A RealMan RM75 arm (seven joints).
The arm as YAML. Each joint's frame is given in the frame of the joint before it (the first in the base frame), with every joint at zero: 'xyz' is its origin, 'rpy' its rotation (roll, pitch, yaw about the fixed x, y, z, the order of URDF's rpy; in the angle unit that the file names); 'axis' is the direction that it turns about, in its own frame. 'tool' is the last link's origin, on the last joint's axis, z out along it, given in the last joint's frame.
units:
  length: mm
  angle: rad
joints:
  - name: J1
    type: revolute
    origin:
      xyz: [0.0, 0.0, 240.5]
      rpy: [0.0, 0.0, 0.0]
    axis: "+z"
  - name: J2
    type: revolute
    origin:
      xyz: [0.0, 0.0, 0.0]
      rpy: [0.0, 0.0, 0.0]
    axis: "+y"
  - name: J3
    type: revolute
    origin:
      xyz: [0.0, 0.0, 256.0]
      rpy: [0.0, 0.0, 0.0]
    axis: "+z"
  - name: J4
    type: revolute
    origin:
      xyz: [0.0, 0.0, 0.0]
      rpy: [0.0, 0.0, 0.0]
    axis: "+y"
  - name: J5
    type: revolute
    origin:
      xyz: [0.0, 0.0, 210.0]
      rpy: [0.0, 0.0, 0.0]
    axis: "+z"
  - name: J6
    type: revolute
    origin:
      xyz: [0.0, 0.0, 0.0]
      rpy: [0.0, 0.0, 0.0]
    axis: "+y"
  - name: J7
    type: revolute
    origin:
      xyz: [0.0, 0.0, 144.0]
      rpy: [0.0, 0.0, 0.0]
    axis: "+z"
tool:
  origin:
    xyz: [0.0, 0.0, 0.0]
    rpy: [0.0, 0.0, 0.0]
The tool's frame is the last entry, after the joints.
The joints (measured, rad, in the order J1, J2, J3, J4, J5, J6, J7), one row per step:
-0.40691, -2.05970, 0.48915, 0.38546, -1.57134, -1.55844, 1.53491
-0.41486, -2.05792, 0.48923, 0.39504, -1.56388, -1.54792, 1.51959
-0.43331, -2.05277, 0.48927, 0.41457, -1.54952, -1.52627, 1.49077
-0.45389, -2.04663, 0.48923, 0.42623, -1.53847, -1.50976, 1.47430
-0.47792, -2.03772, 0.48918, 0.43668, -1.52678, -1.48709, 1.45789
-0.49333, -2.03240, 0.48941, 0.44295, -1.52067, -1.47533, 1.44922
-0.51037, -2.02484, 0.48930, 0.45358, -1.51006, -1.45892, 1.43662
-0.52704, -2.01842, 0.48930, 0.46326, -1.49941, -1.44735, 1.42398
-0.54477, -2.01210, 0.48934, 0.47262, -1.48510, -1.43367, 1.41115
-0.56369, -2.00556, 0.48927, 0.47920, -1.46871, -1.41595, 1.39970
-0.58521, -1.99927, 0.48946, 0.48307, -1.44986, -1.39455, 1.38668
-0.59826, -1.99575, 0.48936, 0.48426, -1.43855, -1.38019, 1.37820
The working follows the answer.
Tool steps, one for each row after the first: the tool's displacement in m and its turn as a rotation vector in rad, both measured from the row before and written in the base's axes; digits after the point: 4 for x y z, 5 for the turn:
0.0010, 0.0038, 0.0014, -0.00704, 0.00593, 0.00290
0.0026, 0.0085, 0.0037, -0.01051, 0.01488, 0.00353
0.0037, 0.0083, 0.0032, -0.00498, 0.01514, -0.00447
0.0038, 0.0099, 0.0041, -0.00252, 0.01969, -0.00172
0.0031, 0.0061, 0.0026, -0.00023, 0.01139, -0.00413
0.0028, 0.0073, 0.0040, 0.00011, 0.01800, -0.00164
0.0036, 0.0065, 0.0034, -0.00177, 0.01449, -0.00495
0.0037, 0.0067, 0.0029, -0.00346, 0.01736, -0.00385
0.0035, 0.0071, 0.0023, -0.00357, 0.01966, -0.00083
0.0040, 0.0077, 0.0015, -0.00573, 0.01995, 0.00171
0.0023, 0.0046, 0.0007, -0.00330, 0.01110, 0.00314

Tool pose at each row, in the base's axes (x y z in m, rotation vector in rad; rounded; the steps above come from the unrounded poses):
-0.3027, 0.3096, 0.0305, -1.99663, -1.25124, -1.40928
-0.3017, 0.3134, 0.0319, -2.00141, -1.25776, -1.39848
-0.2991, 0.3219, 0.0355, -2.01190, -1.26419, -1.37561
-0.2954, 0.3303, 0.0387, -2.02588, -1.25855, -1.35804
-0.2916, 0.3402, 0.0428, -2.03754, -1.25093, -1.33470
-0.2885, 0.3463, 0.0455, -2.04613, -1.24269, -1.32304
-0.2857, 0.3536, 0.0495, -2.05492, -1.23341, -1.30256
-0.2821, 0.3601, 0.0529, -2.06632, -1.22439, -1.28700
-0.2784, 0.3669, 0.0558, -2.07895, -1.21653, -1.26690
-0.2749, 0.3739, 0.0581, -2.08976, -1.21037, -1.24263
-0.2709, 0.3816, 0.0597, -2.09982, -1.20815, -1.21610
-0.2686, 0.3862, 0.0603, -2.10355, -1.20895, -1.20032

